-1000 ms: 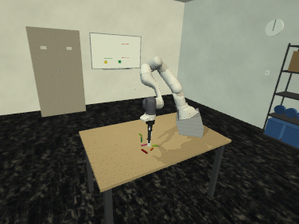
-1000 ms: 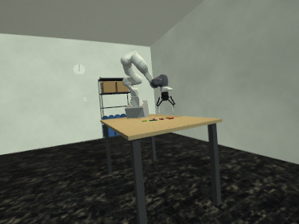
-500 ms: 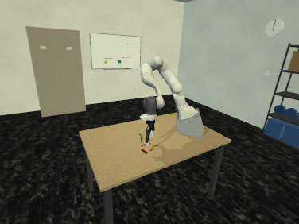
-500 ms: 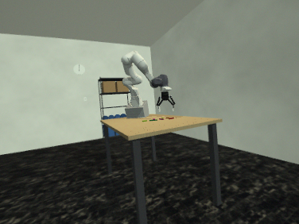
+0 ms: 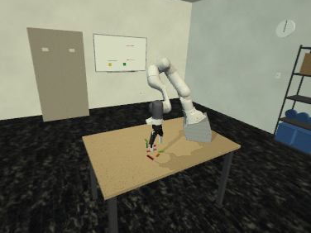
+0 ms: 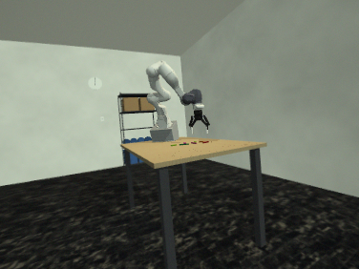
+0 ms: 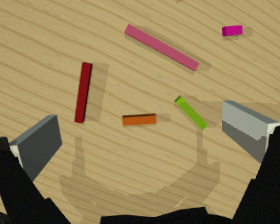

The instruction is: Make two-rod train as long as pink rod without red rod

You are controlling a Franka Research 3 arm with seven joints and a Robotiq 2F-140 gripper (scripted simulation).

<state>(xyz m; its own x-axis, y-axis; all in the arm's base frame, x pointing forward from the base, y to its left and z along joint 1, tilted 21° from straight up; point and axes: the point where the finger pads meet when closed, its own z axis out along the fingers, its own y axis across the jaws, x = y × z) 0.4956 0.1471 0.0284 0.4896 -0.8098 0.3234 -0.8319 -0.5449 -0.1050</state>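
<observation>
Right now my hand is 8 cm above the orange rod, 2 cm to the right of it and 1 cm past it. The rest, counted from my hand: red rod: 8 cm below, 6 cm ahead, 2 cm to the left; then pink rod: 8 cm below, 7 cm to the right; then magenta rod: 12 cm to the right, 8 cm below, 6 cm behind.
</observation>
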